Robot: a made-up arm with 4 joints. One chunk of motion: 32 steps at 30 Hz.
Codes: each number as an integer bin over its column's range. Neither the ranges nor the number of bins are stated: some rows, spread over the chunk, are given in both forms.
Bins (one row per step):
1: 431 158 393 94
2: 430 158 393 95
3: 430 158 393 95
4: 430 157 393 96
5: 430 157 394 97
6: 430 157 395 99
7: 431 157 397 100
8: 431 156 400 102
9: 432 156 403 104
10: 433 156 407 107
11: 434 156 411 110
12: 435 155 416 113
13: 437 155 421 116
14: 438 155 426 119
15: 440 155 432 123
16: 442 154 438 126
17: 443 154 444 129
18: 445 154 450 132
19: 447 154 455 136
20: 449 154 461 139
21: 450 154 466 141
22: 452 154 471 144
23: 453 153 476 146
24: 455 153 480 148
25: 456 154 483 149
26: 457 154 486 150
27: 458 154 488 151
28: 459 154 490 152
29: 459 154 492 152
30: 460 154 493 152
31: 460 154 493 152
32: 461 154 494 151
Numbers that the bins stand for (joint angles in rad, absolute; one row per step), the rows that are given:
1: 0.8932 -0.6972 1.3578 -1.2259
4: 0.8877 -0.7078 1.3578 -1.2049
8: 0.8932 -0.7184 1.4137 -1.1421
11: 0.9096 -0.7184 1.5016 -1.0583
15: 0.9423 -0.7290 1.6692 -0.9222
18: 0.9696 -0.7396 1.8130 -0.8280
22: 1.0079 -0.7396 1.9806 -0.7024
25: 1.0297 -0.7396 2.0764 -0.6500
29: 1.0461 -0.7396 2.1483 -0.6186
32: 1.0570 -0.7396 2.1643 -0.6291
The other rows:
2: 0.8877 -0.6972 1.3578 -1.2154
3: 0.8877 -0.6972 1.3578 -1.2154
5: 0.8877 -0.7078 1.3658 -1.1944
6: 0.8877 -0.7078 1.3738 -1.1735
7: 0.8932 -0.7078 1.3898 -1.1630
9: 0.8987 -0.7184 1.4377 -1.1212
10: 0.9041 -0.7184 1.4696 -1.0897
12: 0.9150 -0.7290 1.5415 -1.0269
13: 0.9260 -0.7290 1.5814 -0.9955
14: 0.9314 -0.7290 1.6213 -0.9641
16: 0.9533 -0.7396 1.7171 -0.8908
17: 0.9587 -0.7396 1.7650 -0.8594
19: 0.9806 -0.7396 1.8529 -0.7861
20: 0.9915 -0.7396 1.9008 -0.7547
21: 0.9969 -0.7396 1.9407 -0.7338
23: 1.0133 -0.7502 2.0205 -0.6814
24: 1.0242 -0.7502 2.0525 -0.6605
26: 1.0352 -0.7396 2.1004 -0.6395
27: 1.0406 -0.7396 2.1164 -0.6291
28: 1.0461 -0.7396 2.1323 -0.6186
30: 1.0515 -0.7396 2.1563 -0.6186
31: 1.0515 -0.7396 2.1563 -0.6186

